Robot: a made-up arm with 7 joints.
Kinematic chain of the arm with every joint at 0, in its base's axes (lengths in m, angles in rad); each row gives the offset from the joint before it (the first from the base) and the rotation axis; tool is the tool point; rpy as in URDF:
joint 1: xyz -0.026 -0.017 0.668 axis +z
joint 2: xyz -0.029 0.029 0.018 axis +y
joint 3: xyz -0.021 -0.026 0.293 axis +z
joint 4: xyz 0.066 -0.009 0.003 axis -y
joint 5: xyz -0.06 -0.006 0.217 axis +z
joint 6: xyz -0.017 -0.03 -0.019 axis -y
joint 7: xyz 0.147 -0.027 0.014 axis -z
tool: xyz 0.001 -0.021 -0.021 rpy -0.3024 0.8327 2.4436
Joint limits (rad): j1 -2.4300..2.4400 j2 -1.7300..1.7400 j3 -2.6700..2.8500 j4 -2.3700..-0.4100 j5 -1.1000..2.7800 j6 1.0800..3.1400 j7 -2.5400..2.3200
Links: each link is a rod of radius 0.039 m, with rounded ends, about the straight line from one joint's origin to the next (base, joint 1, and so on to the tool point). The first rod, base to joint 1, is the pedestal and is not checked.
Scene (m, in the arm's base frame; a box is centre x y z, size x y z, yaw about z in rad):
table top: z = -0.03
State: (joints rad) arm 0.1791 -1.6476 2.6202 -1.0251 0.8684 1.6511 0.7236
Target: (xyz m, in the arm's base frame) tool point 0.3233 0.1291 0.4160
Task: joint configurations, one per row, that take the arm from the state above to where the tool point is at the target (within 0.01 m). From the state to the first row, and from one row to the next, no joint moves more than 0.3 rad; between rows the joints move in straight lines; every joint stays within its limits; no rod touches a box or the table.
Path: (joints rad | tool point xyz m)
1: -0.0890 -1.6594 2.5814 -1.1479 0.8785 1.6447 0.7084 | -0.4499 0.2829 0.3607
2: -0.3571 -1.6711 2.5425 -1.2708 0.8886 1.6383 0.6931 | -0.3087 0.3872 0.3554
3: -0.6252 -1.6829 2.5037 -1.3936 0.8987 1.6319 0.6779 | -0.1461 0.4353 0.3563
4: -0.8933 -1.6947 2.4648 -1.5164 0.9088 1.6255 0.6627 | 0.0166 0.4249 0.3632
5: -1.1614 -1.7065 2.4260 -1.6393 0.9190 1.6190 0.6475 | 0.1590 0.3612 0.3758
6: -1.4295 -1.7182 2.3871 -1.7621 0.9291 1.6126 0.6322 | 0.2647 0.2570 0.3936
7: -1.6976 -1.7300 2.3483 -1.8849 0.9392 1.6062 0.6170 | 0.3233 0.1291 0.4160

